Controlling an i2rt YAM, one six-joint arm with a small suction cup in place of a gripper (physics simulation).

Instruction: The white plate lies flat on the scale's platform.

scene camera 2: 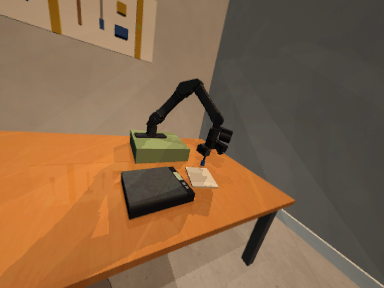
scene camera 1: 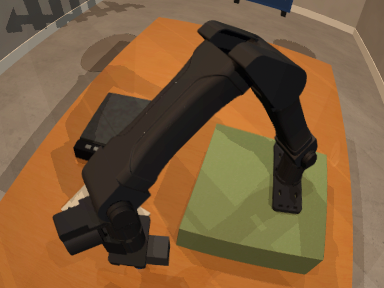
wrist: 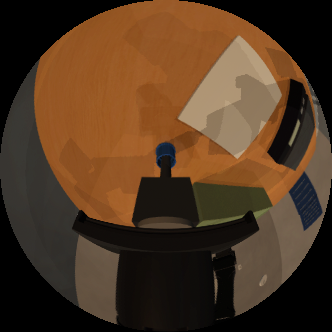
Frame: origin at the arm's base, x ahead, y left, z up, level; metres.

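Seen in the pictures: hand, tool point: [scene camera 2: 201, 166] [wrist: 165, 148]; arm's base, link origin: [scene camera 2: 151, 136] [scene camera 1: 286, 177].
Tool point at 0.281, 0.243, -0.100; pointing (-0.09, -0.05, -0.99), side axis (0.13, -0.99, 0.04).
Note:
Pixels of each thing's middle, then the offset from my tool point to it, as dx, dy, dz. Level surfaces: height alone.
- white plate, body centre: [wrist: 246, 97] [scene camera 1: 103, 212] [scene camera 2: 200, 176] +0.113, -0.099, +0.013
- black scale, body centre: [scene camera 1: 124, 130] [wrist: 299, 135] [scene camera 2: 156, 185] +0.140, -0.349, +0.032
- orange table, surface height: dz +0.010
The white plate [scene camera 1: 75, 198] [scene camera 2: 201, 178] [wrist: 220, 87] lies flat on the table beside the black scale [scene camera 1: 111, 120] [scene camera 2: 152, 187] [wrist: 286, 131]. In scene camera 1 the arm covers most of the plate. The scale's platform is bare where it shows. My gripper, a blue suction cup [scene camera 2: 202, 163] [wrist: 165, 154], points down above the table, off the plate's edge on the side away from the scale. It is shut with nothing on it, and a gap separates it from the plate. The cup is hidden behind the arm's wrist in scene camera 1.
The arm's base stands on a green block [scene camera 1: 235, 200] [scene camera 2: 162, 154] [wrist: 227, 200], beside the plate and the scale. The orange table [scene camera 1: 165, 272] [scene camera 2: 65, 200] [wrist: 90, 100] carries everything. A grey wall [scene camera 2: 310, 100] rises behind the table's right side in scene camera 2.

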